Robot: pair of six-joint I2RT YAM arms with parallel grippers.
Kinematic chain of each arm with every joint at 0, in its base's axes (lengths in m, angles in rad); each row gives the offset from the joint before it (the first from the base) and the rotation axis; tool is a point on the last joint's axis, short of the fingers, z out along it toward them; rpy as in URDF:
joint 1: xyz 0 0 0.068 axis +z
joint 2: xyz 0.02 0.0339 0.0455 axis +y
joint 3: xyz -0.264 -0.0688 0 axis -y
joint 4: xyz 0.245 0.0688 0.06 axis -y
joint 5: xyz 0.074 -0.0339 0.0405 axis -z
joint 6: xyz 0.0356 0 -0.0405 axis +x
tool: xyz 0 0 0 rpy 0 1.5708 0
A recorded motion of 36 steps. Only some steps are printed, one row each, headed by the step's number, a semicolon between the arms.
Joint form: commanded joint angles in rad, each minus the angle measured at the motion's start. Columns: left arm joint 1, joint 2, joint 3, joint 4, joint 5, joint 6; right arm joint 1, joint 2, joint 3, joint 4, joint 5, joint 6.
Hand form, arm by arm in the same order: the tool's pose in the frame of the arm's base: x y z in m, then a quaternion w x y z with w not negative. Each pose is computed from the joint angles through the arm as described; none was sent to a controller.
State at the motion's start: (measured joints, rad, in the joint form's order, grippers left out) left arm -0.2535 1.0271 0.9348 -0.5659 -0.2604 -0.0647; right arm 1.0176 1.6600 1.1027 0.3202 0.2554 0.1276
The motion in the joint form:
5: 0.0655 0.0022 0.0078 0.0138 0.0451 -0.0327; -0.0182 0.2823 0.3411 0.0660 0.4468 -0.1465
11: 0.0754 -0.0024 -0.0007 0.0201 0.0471 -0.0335; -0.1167 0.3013 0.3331 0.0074 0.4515 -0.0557
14: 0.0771 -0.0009 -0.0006 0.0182 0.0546 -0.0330; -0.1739 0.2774 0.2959 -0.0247 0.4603 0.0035
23: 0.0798 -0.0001 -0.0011 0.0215 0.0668 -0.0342; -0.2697 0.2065 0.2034 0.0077 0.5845 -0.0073
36: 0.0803 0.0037 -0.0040 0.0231 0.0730 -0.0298; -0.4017 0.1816 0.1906 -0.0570 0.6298 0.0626
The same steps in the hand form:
5: 0.2181 -0.0337 0.3134 0.45582 -0.00800 0.88948 0.03148; 0.2682 0.3747 0.2837 0.67272 -0.14120 0.72308 0.06834
11: 0.2177 -0.0315 0.3120 0.45665 -0.01245 0.88897 0.03246; 0.3048 0.3475 0.2668 0.65080 -0.09146 0.75259 0.04127
14: 0.2179 -0.0315 0.3116 0.45489 -0.01111 0.88998 0.02992; 0.3190 0.3234 0.2614 0.63906 -0.05511 0.76672 0.02648
23: 0.2183 -0.0314 0.3115 0.45528 -0.01020 0.88995 0.02469; 0.3344 0.2740 0.2641 0.64838 0.01949 0.75929 -0.05190
36: 0.2191 -0.0316 0.3099 0.45274 -0.00681 0.89131 0.02346; 0.3617 0.2222 0.2642 0.63276 0.09817 0.76118 -0.10286

